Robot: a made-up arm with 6 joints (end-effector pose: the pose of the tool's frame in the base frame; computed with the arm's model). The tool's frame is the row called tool. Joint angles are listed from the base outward.
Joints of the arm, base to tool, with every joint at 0 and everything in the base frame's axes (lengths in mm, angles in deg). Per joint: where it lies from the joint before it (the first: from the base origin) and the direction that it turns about. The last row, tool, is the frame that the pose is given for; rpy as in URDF.
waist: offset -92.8 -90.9 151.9 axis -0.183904 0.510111 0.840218
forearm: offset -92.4 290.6 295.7 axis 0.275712 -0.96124 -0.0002
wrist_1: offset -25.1 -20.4 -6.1 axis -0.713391 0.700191 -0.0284
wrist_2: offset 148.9 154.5 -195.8 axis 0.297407 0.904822 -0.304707
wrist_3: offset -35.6 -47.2 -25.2 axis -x
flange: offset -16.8 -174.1 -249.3 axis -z
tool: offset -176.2 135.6 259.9 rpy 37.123 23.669 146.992
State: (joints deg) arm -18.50 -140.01 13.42 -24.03 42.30 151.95
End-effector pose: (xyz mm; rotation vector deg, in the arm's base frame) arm -335.8 112.6 300.4 -41.31 128.05 9.30
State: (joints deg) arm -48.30 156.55 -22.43 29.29 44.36 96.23
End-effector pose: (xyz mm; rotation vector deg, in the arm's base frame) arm -358.4 330.2 631.9 -40.47 -119.41 -3.55
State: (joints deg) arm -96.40 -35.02 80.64 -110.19 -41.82 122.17
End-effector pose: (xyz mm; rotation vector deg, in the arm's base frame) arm 58.3 168.1 302.9 34.10 12.55 29.72
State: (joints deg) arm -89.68 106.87 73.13 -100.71 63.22 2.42
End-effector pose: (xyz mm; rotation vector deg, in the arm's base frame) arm -97.2 -239.7 385.6 -7.36 71.99 -115.50
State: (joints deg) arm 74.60 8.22 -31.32 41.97 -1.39 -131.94
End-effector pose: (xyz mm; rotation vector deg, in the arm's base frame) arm -213.0 -15.8 143.3 2.60 65.80 -56.07
